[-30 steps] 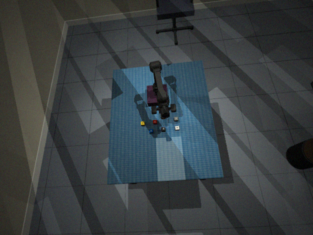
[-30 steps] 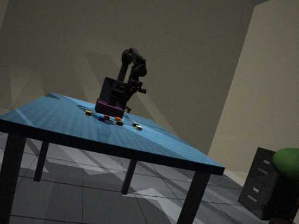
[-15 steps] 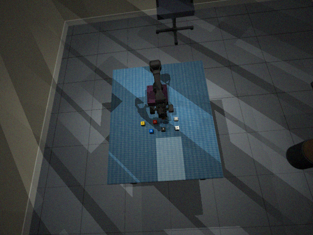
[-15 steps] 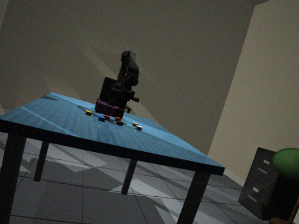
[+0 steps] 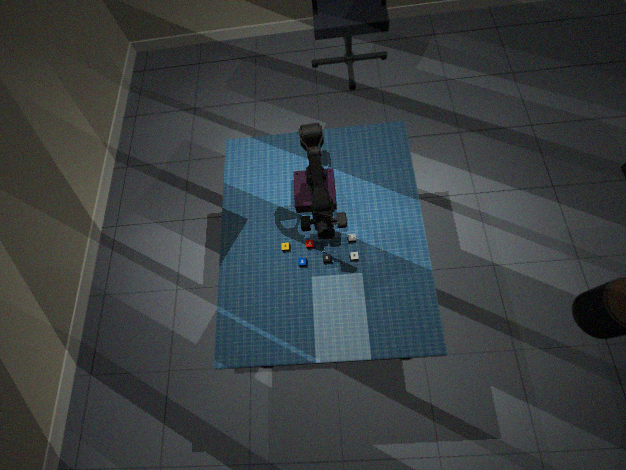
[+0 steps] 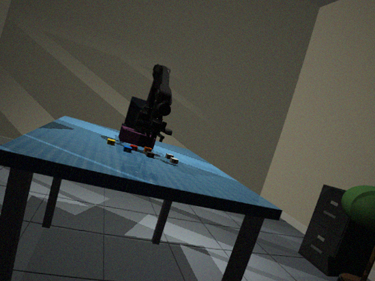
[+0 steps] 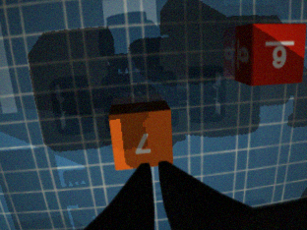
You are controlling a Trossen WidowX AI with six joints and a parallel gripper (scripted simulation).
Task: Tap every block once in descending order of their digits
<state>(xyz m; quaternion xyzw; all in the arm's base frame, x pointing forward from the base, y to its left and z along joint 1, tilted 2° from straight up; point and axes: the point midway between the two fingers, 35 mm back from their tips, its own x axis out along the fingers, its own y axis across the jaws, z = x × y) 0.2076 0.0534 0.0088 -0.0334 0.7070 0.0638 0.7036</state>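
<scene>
The orange block is 30 mm below my gripper tip, 10 mm to the left of it and 10 mm ahead of it. The rest, counted from my gripper tip: black block (120 mm ahead, 30 mm below, 10 mm to the left); then red block (60 mm to the right, 60 mm ahead, 30 mm below); then grey block (120 mm to the left, 30 mm below, 20 mm ahead).
</scene>
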